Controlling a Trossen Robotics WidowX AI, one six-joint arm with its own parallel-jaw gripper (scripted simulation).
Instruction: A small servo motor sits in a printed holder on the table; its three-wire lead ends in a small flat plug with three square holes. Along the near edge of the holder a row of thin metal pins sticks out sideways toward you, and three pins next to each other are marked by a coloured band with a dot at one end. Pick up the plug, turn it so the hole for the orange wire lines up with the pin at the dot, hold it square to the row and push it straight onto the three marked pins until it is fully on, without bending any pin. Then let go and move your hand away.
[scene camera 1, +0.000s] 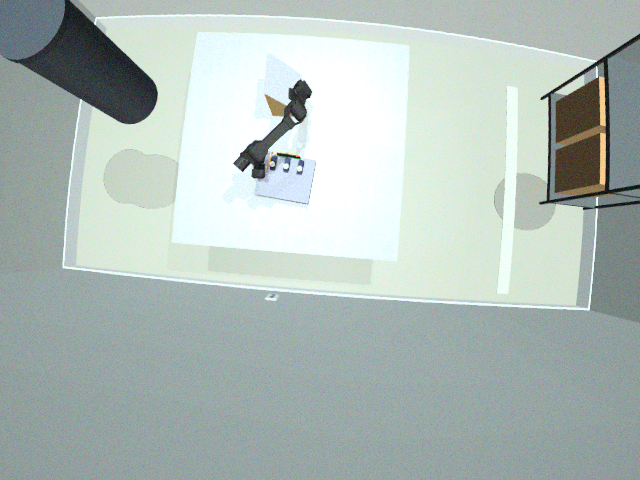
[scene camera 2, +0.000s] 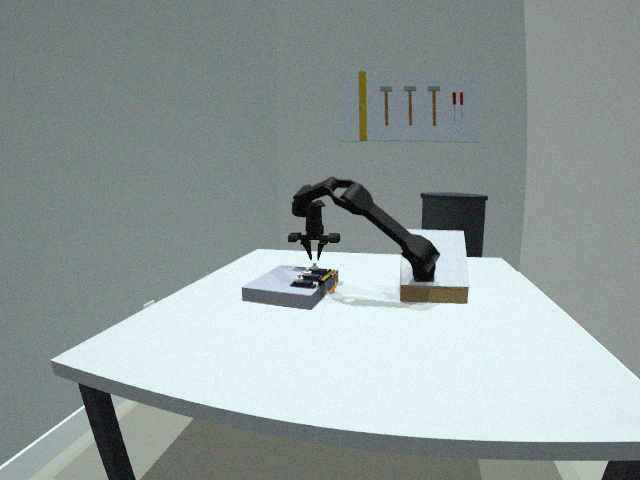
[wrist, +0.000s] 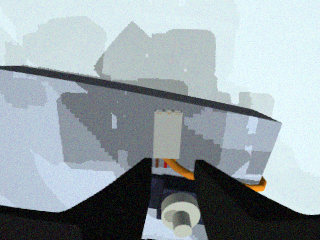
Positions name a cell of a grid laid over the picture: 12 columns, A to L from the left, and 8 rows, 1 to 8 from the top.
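Grey printed holder (scene camera 2: F5), 110 cm from the lens. My gripper (scene camera 2: F5), 130 cm from the lens.
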